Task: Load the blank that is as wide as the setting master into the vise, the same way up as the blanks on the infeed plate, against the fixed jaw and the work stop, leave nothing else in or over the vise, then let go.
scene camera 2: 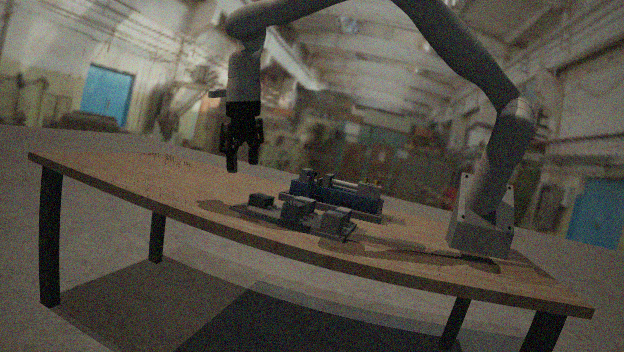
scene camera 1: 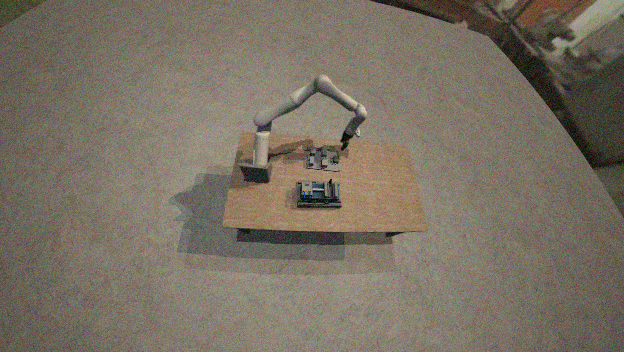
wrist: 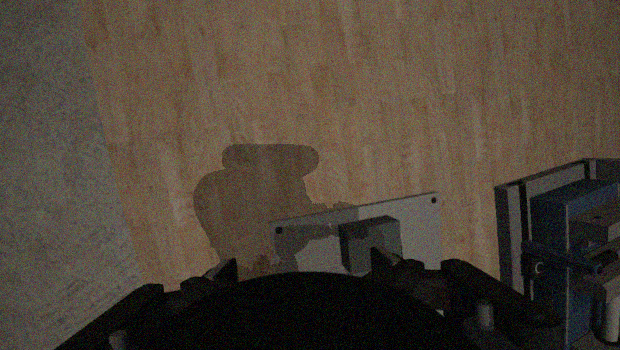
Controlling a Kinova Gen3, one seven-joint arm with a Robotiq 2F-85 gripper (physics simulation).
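Where they show: gripper, between the fingertips: (scene camera 2: 243, 168) (scene camera 1: 341, 146) (wrist: 304, 268); arm's base, origin of its link: (scene camera 2: 480, 201) (scene camera 1: 260, 163).
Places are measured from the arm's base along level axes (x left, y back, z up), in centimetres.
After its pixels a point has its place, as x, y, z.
Observation:
My gripper (scene camera 1: 344, 148) {18.3, -58.9, -3.9} (scene camera 2: 243, 166) {18.3, -58.9, -3.9} (wrist: 304, 268) {18.3, -58.9, -3.9} is open and empty, pointing down above the table beyond the outer end of the infeed plate (scene camera 1: 332, 169) {2.5, -51.9, -12.4} (wrist: 422, 220) {3.5, -55.1, -12.4}. On that end stands a dark grey block (scene camera 1: 336, 161) {8.3, -55.3, -10.3} (scene camera 2: 260, 200) {13.5, -54.9, -10.6} (wrist: 371, 245) {11.1, -55.7, -9.9}, near one finger in the wrist view but below it. Other grey blocks stand on the plate, among them a middle one (scene camera 2: 294, 209) {19.4, -45.9, -9.5} and one nearer the arm's base (scene camera 2: 334, 221). The blue and grey vise (scene camera 1: 319, 202) {-23.5, -39.7, -11.2} (scene camera 2: 327, 197) {-11.1, -42.1, -9.7} (wrist: 550, 220) {-11.5, -51.0, -8.8} stands beside the plate. Which piece is the setting master, and the block widths, I cannot tell.
The wooden table (scene camera 1: 380, 200) {-22.9, -86.4, -13.2} (scene camera 2: 125, 175) {17.8, -92.5, -13.2} (wrist: 350, 100) {8.6, -69.6, -13.2} carries everything. The arm's grey base (scene camera 1: 256, 173) {-6.2, 2.2, -1.6} (scene camera 2: 480, 237) {5.9, 0.8, -8.8} stands at one end. The vise has raised jaws and bright rods. The table edge runs along the left in the wrist view, with floor (wrist: 45, 150) beyond.

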